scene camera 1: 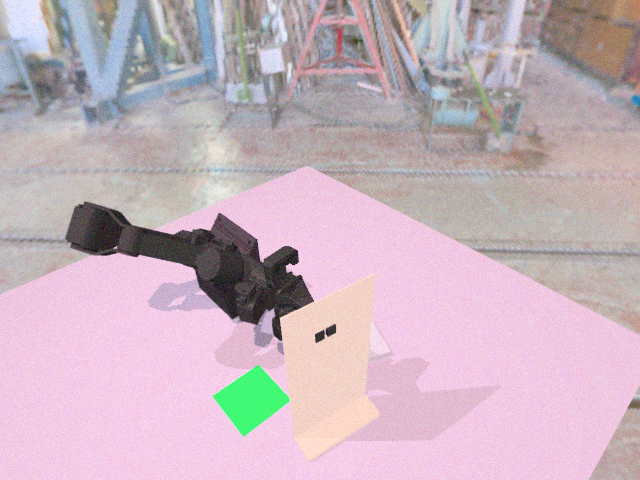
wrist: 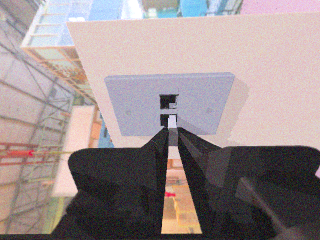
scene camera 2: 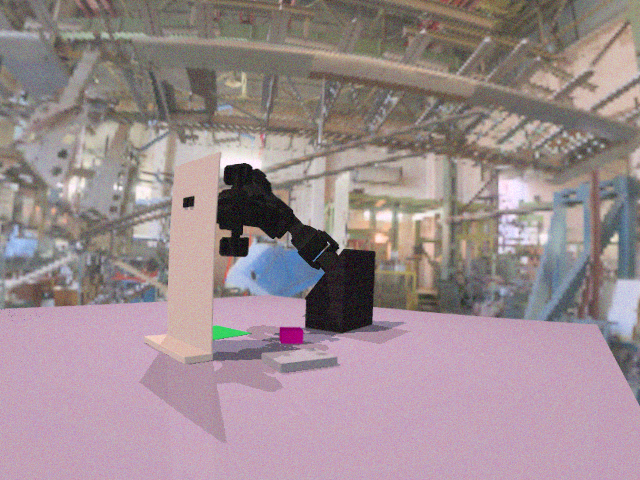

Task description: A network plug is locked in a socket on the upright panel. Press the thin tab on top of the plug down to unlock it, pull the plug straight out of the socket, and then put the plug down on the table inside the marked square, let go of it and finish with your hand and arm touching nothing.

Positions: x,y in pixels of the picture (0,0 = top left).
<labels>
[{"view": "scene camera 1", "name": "my gripper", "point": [319,318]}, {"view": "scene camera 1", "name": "upright panel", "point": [326,344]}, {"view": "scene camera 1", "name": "green marked square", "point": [249,401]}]
</labels>
